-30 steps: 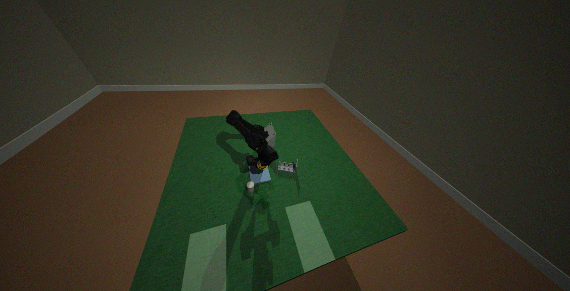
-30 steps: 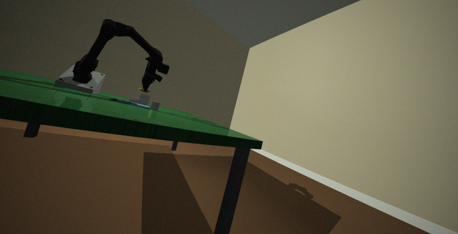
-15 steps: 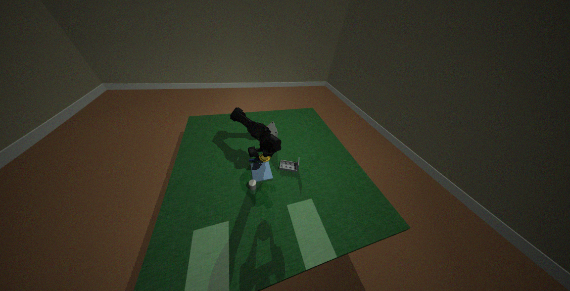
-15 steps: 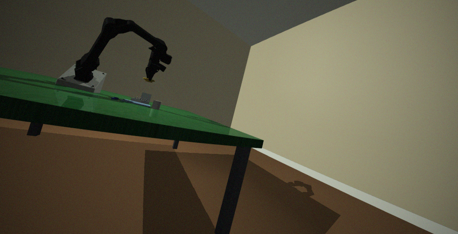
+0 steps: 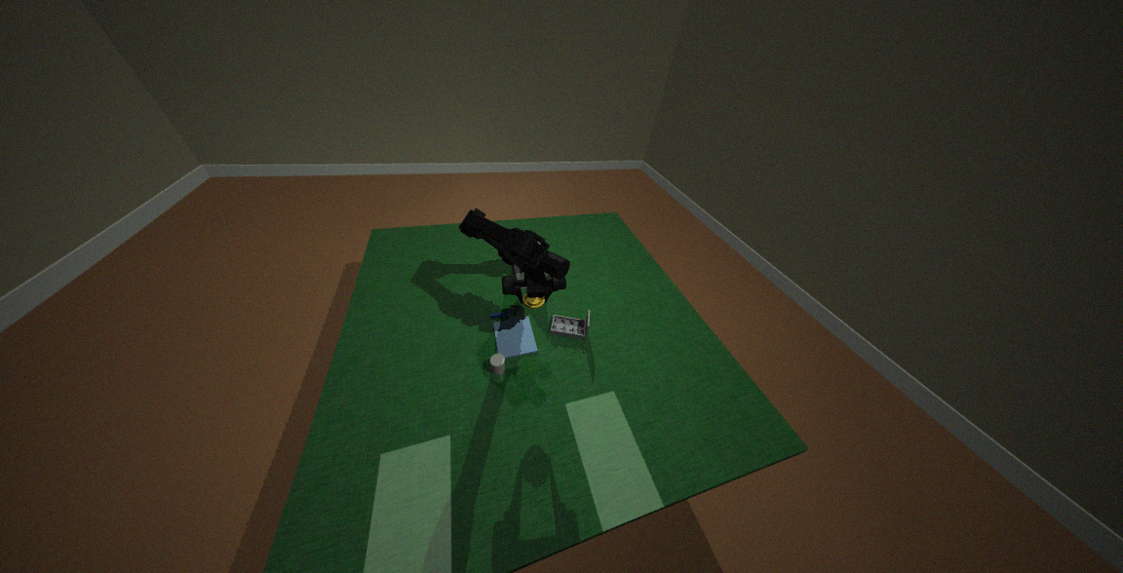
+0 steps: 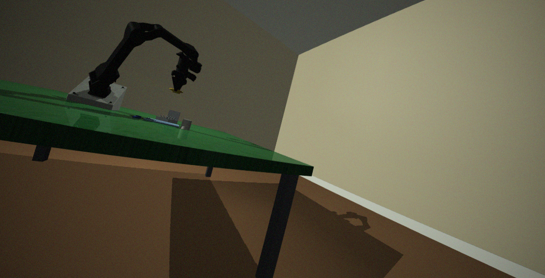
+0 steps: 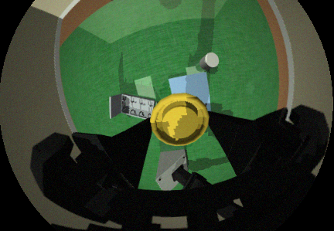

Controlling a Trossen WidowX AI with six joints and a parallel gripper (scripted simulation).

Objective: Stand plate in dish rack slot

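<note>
Now: gripper tip 160 mm above the grey dish rack, 140 mm to the right of it and 10 mm past it. The rest, counted from my gripper tip: light blue mat (180 mm below, 60 mm to the right, 10 mm behind); yellow plate (10 mm above); white cup (160 mm below, 130 mm to the right, 90 mm ahead).
</note>
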